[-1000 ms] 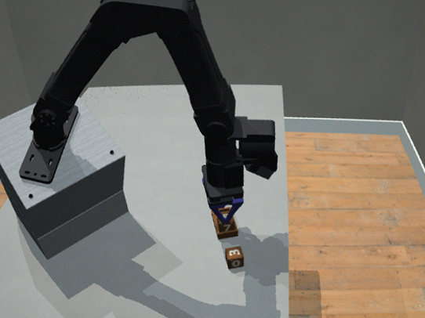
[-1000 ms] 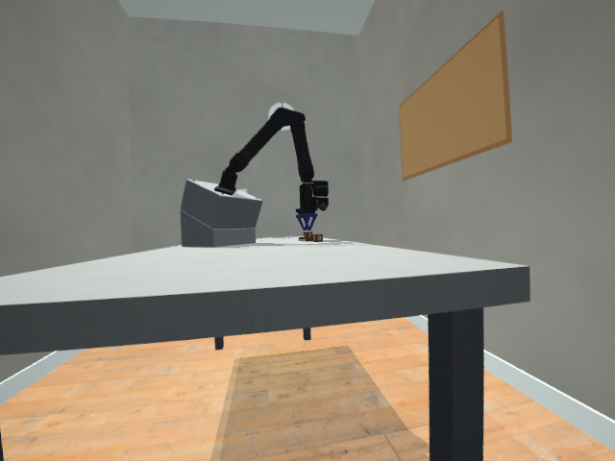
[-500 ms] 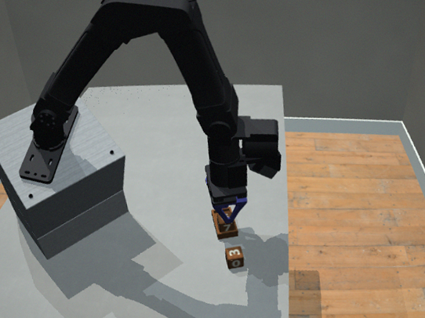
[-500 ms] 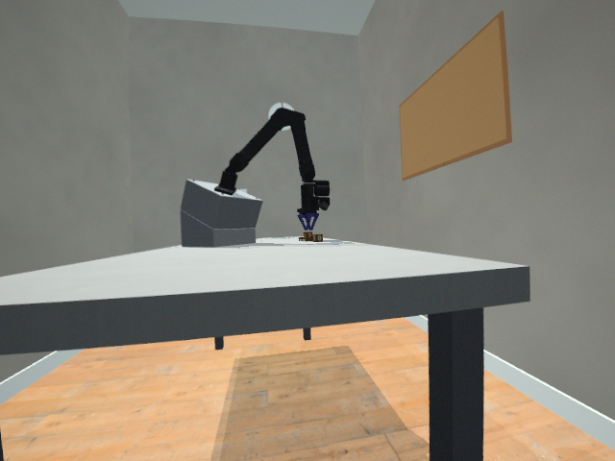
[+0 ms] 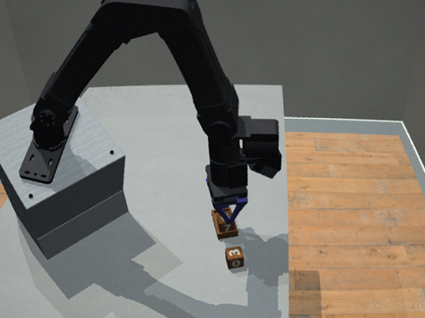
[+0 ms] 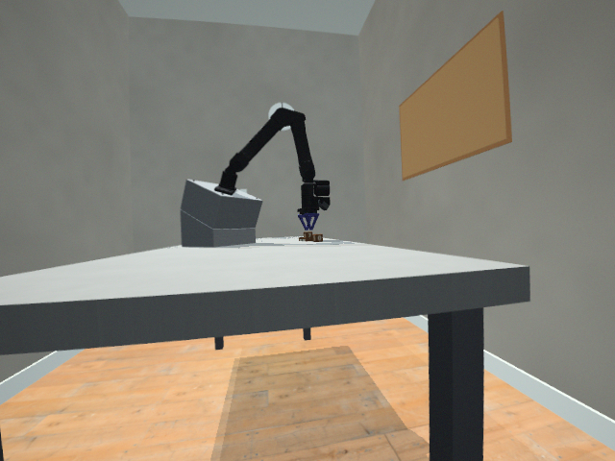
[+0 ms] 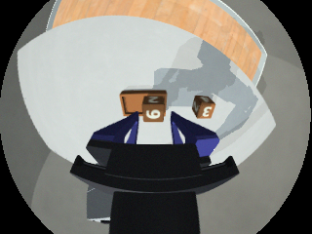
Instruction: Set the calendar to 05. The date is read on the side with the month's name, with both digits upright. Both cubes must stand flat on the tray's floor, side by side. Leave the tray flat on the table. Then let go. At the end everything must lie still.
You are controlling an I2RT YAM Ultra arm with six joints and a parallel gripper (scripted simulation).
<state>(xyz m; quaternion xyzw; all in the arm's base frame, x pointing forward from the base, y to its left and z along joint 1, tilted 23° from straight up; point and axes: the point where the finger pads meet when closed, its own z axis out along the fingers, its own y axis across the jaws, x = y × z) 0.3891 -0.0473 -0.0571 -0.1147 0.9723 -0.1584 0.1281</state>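
My gripper is now 50 mm above the brown tray, 20 mm to the right of it and 10 mm past it. From my hand the other things lie so: brown wooden cube (90 mm to the right, 40 mm below, 10 mm ahead).
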